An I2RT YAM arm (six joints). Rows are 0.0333 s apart.
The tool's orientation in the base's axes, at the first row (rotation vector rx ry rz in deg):
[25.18, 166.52, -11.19]
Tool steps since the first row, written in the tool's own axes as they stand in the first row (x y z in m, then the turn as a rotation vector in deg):
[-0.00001, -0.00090, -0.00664, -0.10, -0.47, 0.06]
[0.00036, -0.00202, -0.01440, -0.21, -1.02, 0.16]
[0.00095, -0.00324, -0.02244, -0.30, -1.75, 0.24]
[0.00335, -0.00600, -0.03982, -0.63, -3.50, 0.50]
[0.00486, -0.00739, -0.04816, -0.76, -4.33, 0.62]
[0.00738, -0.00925, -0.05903, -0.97, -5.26, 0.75]
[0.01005, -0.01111, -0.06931, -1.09, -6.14, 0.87]
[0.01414, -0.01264, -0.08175, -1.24, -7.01, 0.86]
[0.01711, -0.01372, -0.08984, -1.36, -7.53, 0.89]
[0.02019, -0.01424, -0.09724, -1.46, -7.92, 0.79]
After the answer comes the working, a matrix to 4 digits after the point.
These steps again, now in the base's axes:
[-0.00141, 0.00020, 0.00655, -0.04, -0.48, 0.01]
[-0.00343, 0.00047, 0.01413, -0.09, -1.05, -0.01]
[-0.00574, 0.00075, 0.02194, -0.21, -1.78, 0.01]
[-0.01183, 0.00157, 0.03861, -0.39, -3.57, 0.00]
[-0.01510, 0.00199, 0.04654, -0.50, -4.41, -0.01]
[-0.01990, 0.00266, 0.05676, -0.56, -5.37, 0.00]
[-0.02474, 0.00327, 0.06637, -0.70, -6.26, 0.00]
[-0.03118, 0.00493, 0.07776, -0.82, -7.12, 0.13]
[-0.03569, 0.00602, 0.08510, -0.87, -7.65, 0.18]
[-0.04000, 0.00756, 0.09170, -0.91, -8.03, 0.34]

The tool's axes in the first row as the columns of a matrix, in the base's axes (rounded; the answer above uses it unrounded):
[-0.9368, 0.3045, 0.1723]
[0.2787, 0.9472, -0.1586]
[-0.2115, -0.1006, -0.9722]

